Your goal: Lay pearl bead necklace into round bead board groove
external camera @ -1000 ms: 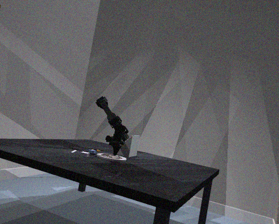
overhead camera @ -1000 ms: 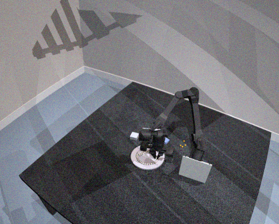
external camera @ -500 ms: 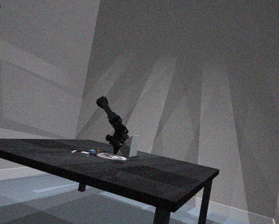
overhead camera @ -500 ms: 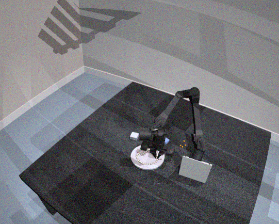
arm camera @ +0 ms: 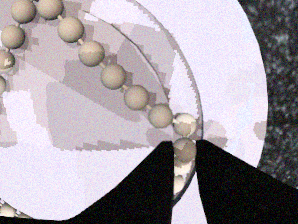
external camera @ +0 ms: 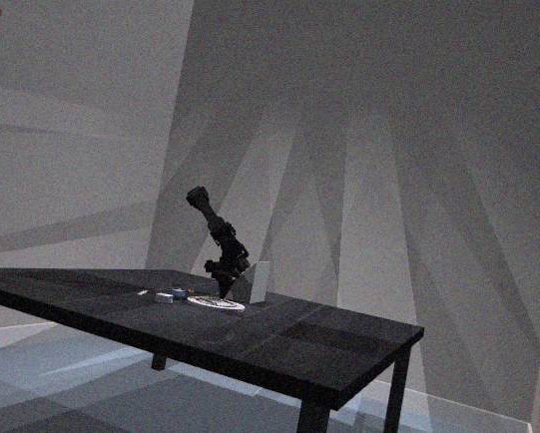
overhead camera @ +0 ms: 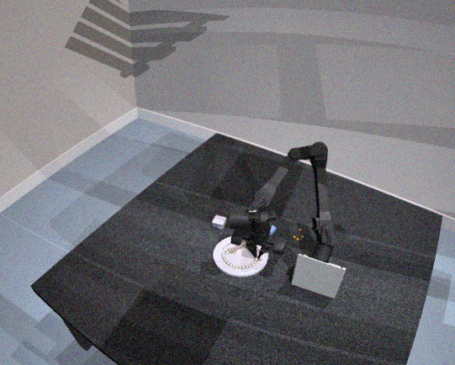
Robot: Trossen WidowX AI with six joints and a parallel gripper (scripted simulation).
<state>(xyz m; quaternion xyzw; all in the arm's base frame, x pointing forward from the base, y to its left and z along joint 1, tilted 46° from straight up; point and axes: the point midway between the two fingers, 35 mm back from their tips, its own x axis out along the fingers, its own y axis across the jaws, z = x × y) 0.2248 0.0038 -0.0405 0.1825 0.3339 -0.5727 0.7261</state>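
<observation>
My gripper tip is 60 mm short of the round white bead board, 10 mm to the right of it and 10 mm above it. Also, from my gripper tip: small white block (230 mm ahead, 80 mm to the right, 10 mm below); small blue cube (160 mm to the right, 40 mm ahead, 10 mm below); thin white stick (210 mm to the right, 180 mm ahead, 20 mm below).
</observation>
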